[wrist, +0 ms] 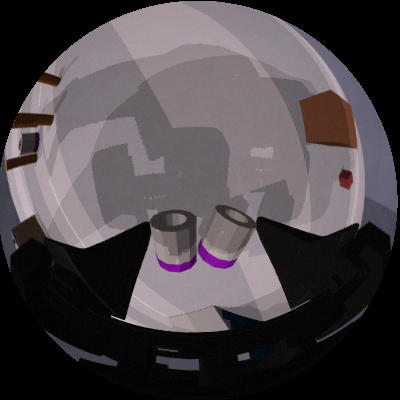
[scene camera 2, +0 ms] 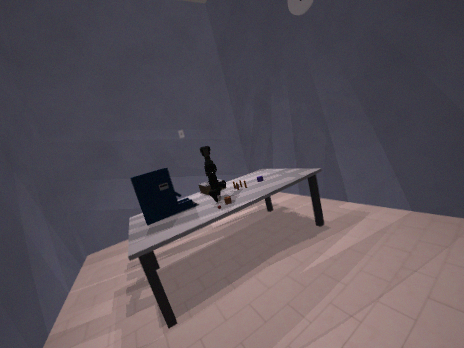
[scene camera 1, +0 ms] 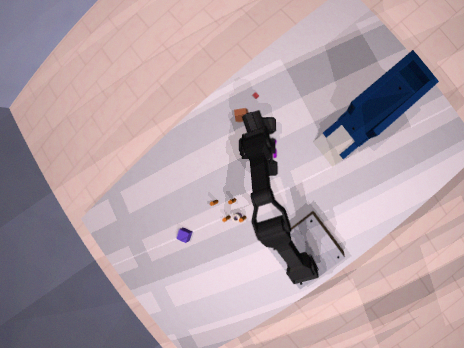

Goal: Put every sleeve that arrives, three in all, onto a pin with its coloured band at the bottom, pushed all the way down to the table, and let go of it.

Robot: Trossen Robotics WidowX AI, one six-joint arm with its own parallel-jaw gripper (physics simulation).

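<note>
Two grey sleeves (wrist: pixel 175 242) (wrist: pixel 226 237) lie on their sides close together. Their purple bands face the bottom of the wrist view, and their open ends face up the picture. Their purple also shows beside the arm in scene camera 1. My gripper (wrist: pixel 203 225) (scene camera 1: pixel 273 146) is open and empty. In the wrist view its fingers show on either side of both sleeves; its exact height is hard to tell. A third sleeve (wrist: pixel 28 143) (scene camera 1: pixel 236 217) stands upright, band down, among several orange pins (wrist: pixel 35 120) (scene camera 1: pixel 214 203); whether it is around a pin is too small to tell.
An orange-brown block (scene camera 1: pixel 240 115) (wrist: pixel 327 122) and a small red cube (scene camera 1: pixel 255 95) (wrist: pixel 345 179) are near the gripper. A purple cube (scene camera 1: pixel 184 235) is beyond the pins. A large blue object (scene camera 1: pixel 380 105) (scene camera 2: pixel 152 195) and a brown-edged box (scene camera 1: pixel 328 233) are on the table.
</note>
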